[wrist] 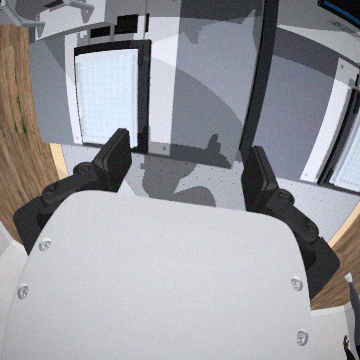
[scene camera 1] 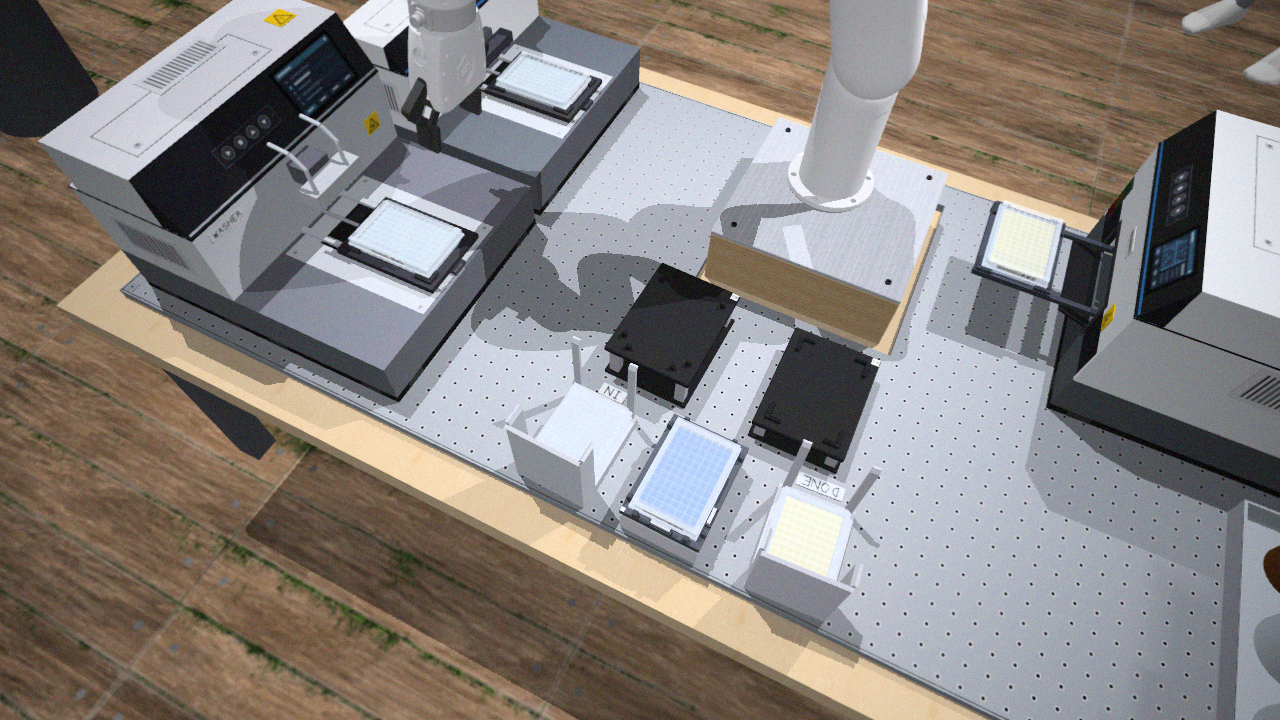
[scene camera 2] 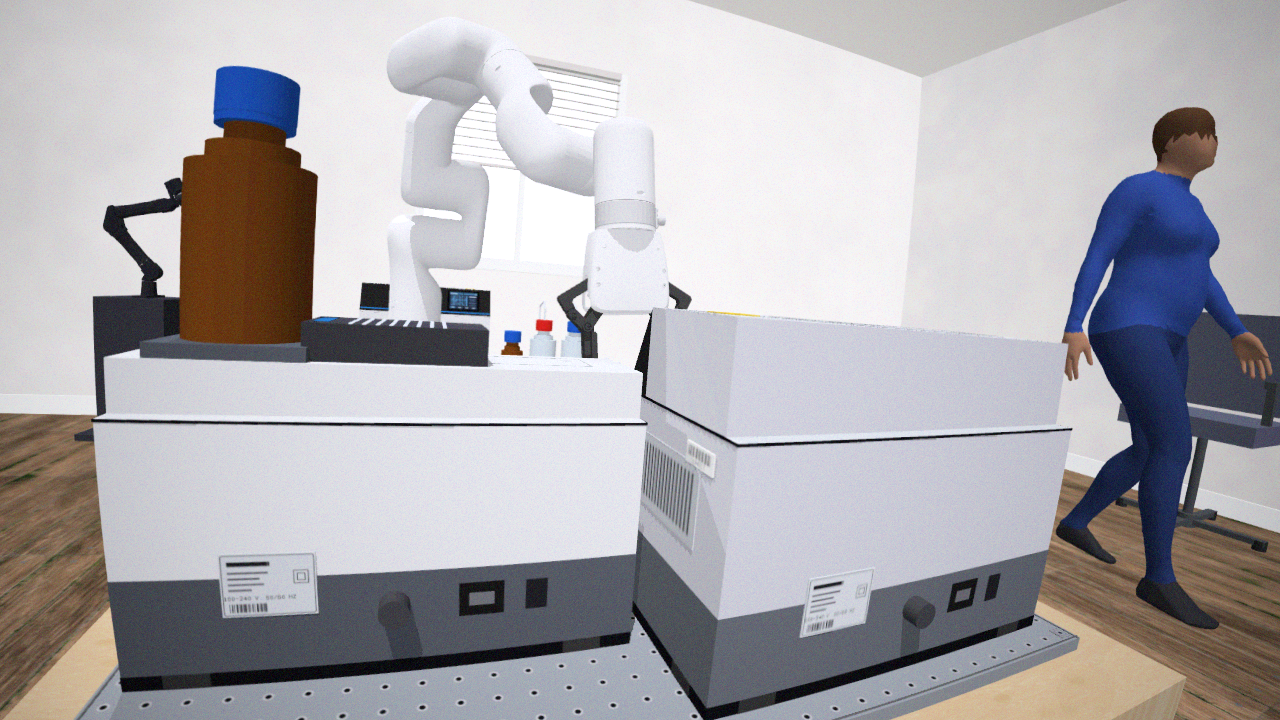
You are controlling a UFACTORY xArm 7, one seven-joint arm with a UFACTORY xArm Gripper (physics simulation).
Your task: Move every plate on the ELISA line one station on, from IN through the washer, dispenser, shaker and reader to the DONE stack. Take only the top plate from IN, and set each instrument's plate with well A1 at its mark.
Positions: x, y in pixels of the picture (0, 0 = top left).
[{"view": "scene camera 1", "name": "gripper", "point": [451, 129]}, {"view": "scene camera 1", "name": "cream plate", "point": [1023, 242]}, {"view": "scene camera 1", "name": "cream plate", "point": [807, 531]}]
